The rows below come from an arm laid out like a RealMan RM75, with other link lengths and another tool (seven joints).
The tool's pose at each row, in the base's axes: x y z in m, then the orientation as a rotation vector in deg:
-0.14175, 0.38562, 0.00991, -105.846, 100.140, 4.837
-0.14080, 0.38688, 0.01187, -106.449, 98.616, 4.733
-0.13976, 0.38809, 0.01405, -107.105, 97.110, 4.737
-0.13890, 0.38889, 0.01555, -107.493, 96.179, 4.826
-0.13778, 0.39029, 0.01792, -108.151, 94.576, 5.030
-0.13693, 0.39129, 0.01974, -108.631, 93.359, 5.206
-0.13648, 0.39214, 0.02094, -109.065, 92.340, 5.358
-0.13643, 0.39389, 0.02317, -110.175, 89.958, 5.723
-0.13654, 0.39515, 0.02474, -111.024, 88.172, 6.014
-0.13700, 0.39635, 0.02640, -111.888, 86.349, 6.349
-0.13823, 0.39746, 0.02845, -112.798, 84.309, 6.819
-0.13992, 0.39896, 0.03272, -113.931, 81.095, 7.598
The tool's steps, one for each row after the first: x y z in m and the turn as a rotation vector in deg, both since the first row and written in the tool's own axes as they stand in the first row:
-0.00184, -0.00156, -0.00073, 0.223, -0.592, -1.133
-0.00371, -0.00328, -0.00162, 0.340, -1.198, -2.263
-0.00496, -0.00460, -0.00221, 0.374, -1.621, -2.935
-0.00707, -0.00646, -0.00315, 0.403, -2.371, -4.082
-0.00863, -0.00789, -0.00391, 0.418, -2.954, -4.942
-0.00985, -0.00871, -0.00436, 0.403, -3.428, -5.677
-0.01236, -0.00952, -0.00540, 0.278, -4.483, -7.446
-0.01418, -0.00995, -0.00616, 0.146, -5.261, -8.781
-0.01602, -0.01009, -0.00715, -0.025, -6.064, -10.139
-0.01806, -0.00965, -0.00876, -0.249, -7.022, -11.616
-0.02147, -0.00960, -0.01219, -0.466, -8.662, -13.814

